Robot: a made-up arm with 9 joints.
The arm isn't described. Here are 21 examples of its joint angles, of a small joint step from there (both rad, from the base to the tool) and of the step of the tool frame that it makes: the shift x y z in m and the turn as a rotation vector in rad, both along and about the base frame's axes.
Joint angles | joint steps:
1: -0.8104 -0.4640 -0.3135 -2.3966 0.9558 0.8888 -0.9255 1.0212 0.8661 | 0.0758 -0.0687 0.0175 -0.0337 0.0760 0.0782 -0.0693 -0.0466 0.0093
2: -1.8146 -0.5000 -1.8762 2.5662 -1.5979 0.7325 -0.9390 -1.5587 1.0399 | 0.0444 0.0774 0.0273 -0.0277 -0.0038 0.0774 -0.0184 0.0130 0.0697
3: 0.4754 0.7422 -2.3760 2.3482 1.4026 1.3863 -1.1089 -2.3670 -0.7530 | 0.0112 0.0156 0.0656 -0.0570 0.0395 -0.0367 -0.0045 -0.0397 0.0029
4: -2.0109 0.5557 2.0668 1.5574 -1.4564 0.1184 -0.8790 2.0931 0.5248 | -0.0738 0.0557 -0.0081 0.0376 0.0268 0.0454 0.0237 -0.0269 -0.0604
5: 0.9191 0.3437 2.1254 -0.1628 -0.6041 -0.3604 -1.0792 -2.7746 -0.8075 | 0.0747 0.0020 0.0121 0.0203 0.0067 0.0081 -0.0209 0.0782 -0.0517
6: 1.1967 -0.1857 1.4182 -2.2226 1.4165 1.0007 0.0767 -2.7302 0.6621 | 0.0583 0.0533 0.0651 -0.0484 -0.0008 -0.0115 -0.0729 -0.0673 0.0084
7: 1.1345 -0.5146 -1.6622 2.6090 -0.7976 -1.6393 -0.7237 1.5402 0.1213 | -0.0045 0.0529 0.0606 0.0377 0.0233 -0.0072 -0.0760 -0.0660 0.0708
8: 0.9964 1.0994 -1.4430 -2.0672 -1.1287 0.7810 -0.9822 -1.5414 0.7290 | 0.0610 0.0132 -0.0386 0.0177 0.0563 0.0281 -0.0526 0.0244 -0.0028
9: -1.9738 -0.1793 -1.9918 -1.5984 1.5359 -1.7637 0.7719 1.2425 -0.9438 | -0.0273 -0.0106 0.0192 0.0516 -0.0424 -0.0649 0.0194 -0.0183 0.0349
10: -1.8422 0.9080 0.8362 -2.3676 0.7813 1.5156 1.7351 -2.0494 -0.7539 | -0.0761 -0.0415 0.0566 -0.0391 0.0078 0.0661 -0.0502 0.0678 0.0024
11: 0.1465 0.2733 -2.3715 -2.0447 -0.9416 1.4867 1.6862 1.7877 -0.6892 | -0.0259 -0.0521 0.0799 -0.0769 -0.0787 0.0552 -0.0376 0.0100 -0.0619
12: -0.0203 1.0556 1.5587 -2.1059 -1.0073 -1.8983 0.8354 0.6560 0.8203 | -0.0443 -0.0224 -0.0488 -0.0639 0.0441 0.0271 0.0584 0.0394 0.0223
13: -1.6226 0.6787 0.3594 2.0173 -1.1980 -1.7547 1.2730 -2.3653 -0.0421 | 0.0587 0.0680 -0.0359 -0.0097 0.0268 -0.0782 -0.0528 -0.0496 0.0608
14: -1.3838 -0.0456 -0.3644 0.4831 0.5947 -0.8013 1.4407 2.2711 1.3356 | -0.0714 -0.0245 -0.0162 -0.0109 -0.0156 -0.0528 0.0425 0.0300 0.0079
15: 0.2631 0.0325 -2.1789 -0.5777 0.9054 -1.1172 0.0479 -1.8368 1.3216 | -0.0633 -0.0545 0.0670 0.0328 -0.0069 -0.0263 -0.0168 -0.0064 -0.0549
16: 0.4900 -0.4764 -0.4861 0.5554 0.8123 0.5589 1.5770 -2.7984 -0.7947 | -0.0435 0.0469 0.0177 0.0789 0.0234 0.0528 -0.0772 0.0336 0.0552
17: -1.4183 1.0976 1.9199 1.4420 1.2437 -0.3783 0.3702 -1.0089 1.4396 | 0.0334 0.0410 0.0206 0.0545 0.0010 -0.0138 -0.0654 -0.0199 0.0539
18: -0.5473 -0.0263 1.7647 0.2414 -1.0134 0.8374 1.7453 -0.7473 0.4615 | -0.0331 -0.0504 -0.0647 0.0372 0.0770 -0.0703 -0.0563 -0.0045 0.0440
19: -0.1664 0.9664 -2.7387 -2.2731 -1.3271 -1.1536 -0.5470 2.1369 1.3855 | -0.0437 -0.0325 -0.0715 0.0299 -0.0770 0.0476 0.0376 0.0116 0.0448
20: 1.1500 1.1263 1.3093 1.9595 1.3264 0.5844 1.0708 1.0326 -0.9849 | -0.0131 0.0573 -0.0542 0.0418 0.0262 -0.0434 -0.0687 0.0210 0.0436
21: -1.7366 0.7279 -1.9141 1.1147 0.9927 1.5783 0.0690 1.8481 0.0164 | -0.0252 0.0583 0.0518 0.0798 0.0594 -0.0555 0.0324 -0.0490 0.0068
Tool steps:
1: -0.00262 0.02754 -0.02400 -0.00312 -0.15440 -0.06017
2: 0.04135 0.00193 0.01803 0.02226 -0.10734 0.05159
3: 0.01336 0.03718 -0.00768 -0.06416 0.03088 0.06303
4: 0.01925 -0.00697 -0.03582 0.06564 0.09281 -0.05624
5: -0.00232 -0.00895 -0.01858 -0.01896 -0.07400 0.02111
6: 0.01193 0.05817 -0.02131 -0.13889 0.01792 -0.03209
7: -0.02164 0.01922 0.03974 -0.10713 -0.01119 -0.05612
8: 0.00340 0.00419 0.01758 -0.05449 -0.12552 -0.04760
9: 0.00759 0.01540 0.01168 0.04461 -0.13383 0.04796
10: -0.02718 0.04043 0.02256 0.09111 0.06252 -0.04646
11: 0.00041 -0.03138 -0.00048 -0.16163 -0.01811 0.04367
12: -0.02727 0.02469 -0.02432 0.17105 -0.01311 -0.10926
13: 0.02619 0.00245 -0.02467 0.05960 -0.10374 -0.02444
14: -0.00525 0.03088 -0.05020 0.10998 -0.00702 -0.01106
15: 0.02702 -0.03483 -0.00910 0.06025 -0.01365 0.07684
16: 0.06673 -0.00627 -0.00968 0.02646 0.15646 -0.09209
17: 0.00353 0.01148 0.01816 -0.04574 0.02374 -0.03687
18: -0.00324 0.01659 0.01128 0.05947 -0.00224 -0.03534
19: -0.00276 -0.01085 -0.03725 0.07907 -0.03839 -0.01607
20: 0.05073 -0.00503 -0.01142 0.03050 -0.11168 -0.08315
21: -0.01604 0.02276 0.00182 0.06872 -0.02371 0.13614
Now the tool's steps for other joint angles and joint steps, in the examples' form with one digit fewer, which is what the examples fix.
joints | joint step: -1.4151 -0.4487 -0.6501 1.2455 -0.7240 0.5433 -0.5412 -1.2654 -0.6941 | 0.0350 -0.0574 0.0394 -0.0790 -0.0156 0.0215 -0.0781 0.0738 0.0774
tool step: -0.0018 0.1091 -0.0495 -0.2307 -0.0049 -0.0375
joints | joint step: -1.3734 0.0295 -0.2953 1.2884 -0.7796 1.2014 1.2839 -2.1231 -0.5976 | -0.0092 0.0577 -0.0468 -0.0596 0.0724 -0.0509 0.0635 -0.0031 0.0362
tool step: 0.0035 0.0122 0.0028 0.0878 -0.0457 0.0210
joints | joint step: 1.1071 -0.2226 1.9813 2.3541 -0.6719 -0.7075 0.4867 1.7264 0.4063 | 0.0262 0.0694 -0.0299 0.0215 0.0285 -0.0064 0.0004 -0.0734 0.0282
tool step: 0.0232 -0.0103 0.0221 0.0911 0.0613 -0.0489
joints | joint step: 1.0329 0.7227 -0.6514 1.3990 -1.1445 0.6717 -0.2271 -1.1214 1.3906 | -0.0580 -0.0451 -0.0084 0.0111 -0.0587 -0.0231 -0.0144 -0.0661 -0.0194
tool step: -0.0058 0.0350 0.0571 0.0722 -0.1257 0.0953
